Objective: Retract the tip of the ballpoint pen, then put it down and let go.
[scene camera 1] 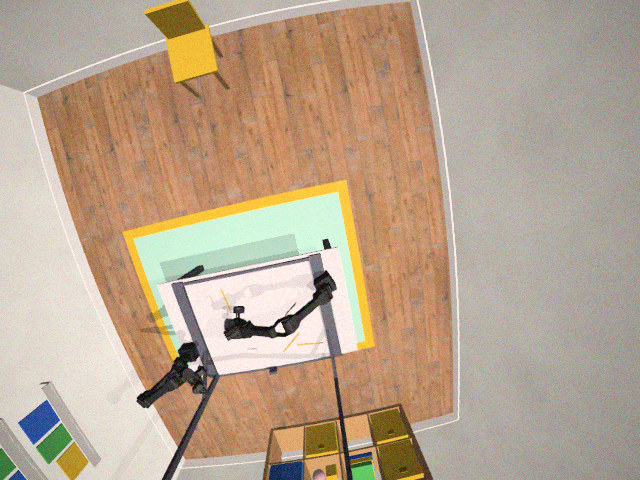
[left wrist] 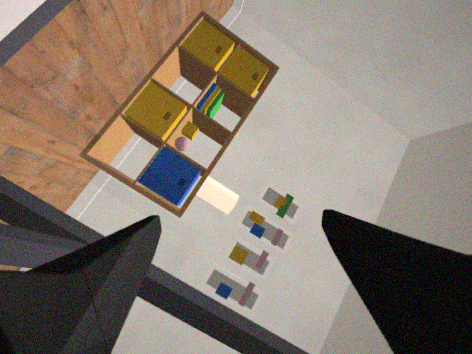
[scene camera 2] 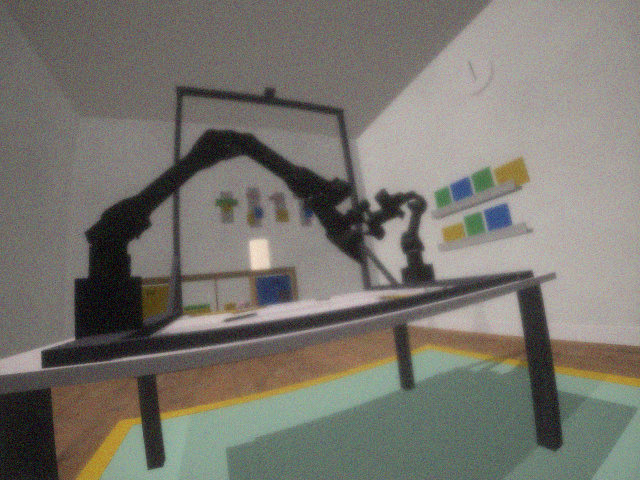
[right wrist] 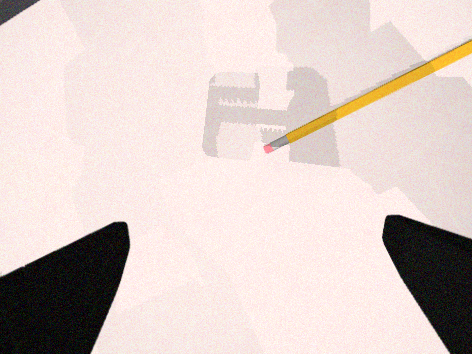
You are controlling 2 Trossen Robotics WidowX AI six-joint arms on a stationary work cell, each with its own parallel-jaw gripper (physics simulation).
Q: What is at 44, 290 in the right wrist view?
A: The right gripper.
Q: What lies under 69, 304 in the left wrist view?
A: The left gripper.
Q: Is the right gripper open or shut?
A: Open.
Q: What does the left gripper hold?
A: Nothing.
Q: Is the left gripper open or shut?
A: Open.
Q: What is the right gripper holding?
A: Nothing.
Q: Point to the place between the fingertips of the right gripper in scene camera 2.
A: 357, 259
